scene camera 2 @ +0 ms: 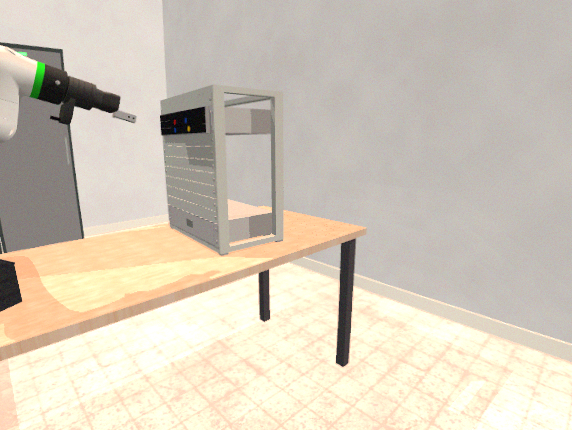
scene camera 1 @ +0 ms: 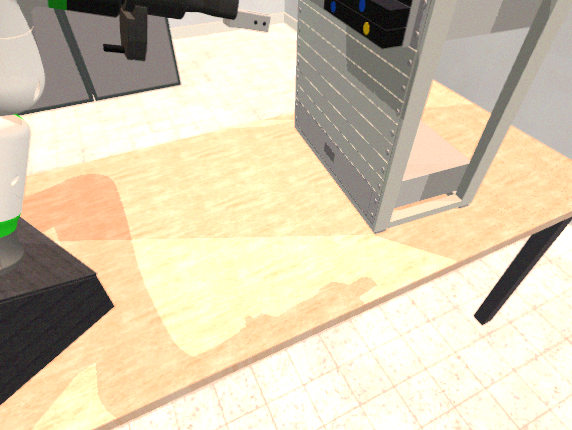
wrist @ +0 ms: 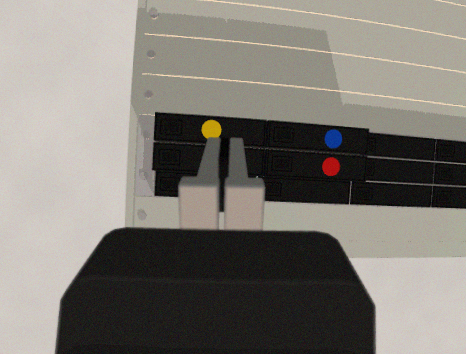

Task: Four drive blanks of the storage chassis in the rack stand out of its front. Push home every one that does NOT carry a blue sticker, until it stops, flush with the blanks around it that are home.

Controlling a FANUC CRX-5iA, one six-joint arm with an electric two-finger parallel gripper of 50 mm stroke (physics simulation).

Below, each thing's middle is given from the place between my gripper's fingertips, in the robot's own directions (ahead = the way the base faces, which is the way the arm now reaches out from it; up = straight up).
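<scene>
Grey rack (scene camera 1: 358, 107): my gripper 320 mm short of it, 220 mm to the right of it, 180 mm above it.
</scene>
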